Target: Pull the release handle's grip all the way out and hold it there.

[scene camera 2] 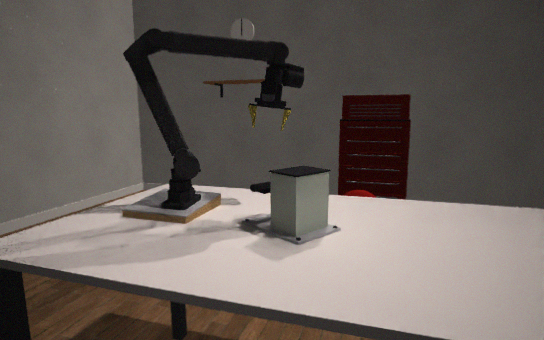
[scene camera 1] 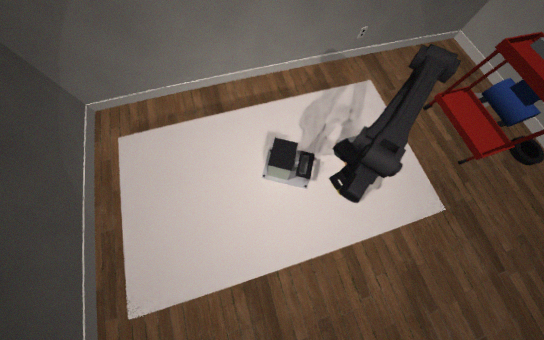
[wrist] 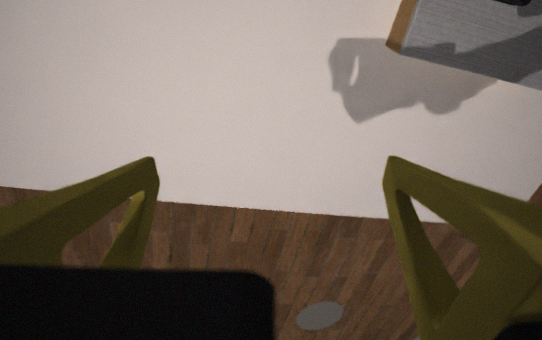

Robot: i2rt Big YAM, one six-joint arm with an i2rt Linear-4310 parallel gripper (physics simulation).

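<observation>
The release handle [scene camera 1: 311,167] [scene camera 2: 260,187] is a black rectangular loop sticking out from the side of a pale green box [scene camera 1: 280,171] [scene camera 2: 300,205] with a black top. The box stands upright on a grey bolted plate [scene camera 1: 295,183] [scene camera 2: 318,235]. My gripper [scene camera 2: 268,128] [wrist: 270,169] is open and empty, its yellow fingers wide apart and pointing down. It hangs well above the handle and the box top, apart from both. In scene camera 1 it is on the robot-base side of the handle, its fingers mostly hidden by the wrist. The handle does not show in the wrist view.
The white table [scene camera 1: 200,225] [scene camera 2: 425,260] [wrist: 200,100] carries the box and the arm's wood-edged base board [scene camera 2: 205,212] [wrist: 450,30]. The table's edge runs below the fingers in the wrist view. A red cart [scene camera 1: 472,122] and a red tool cabinet [scene camera 2: 375,135] stand off the table.
</observation>
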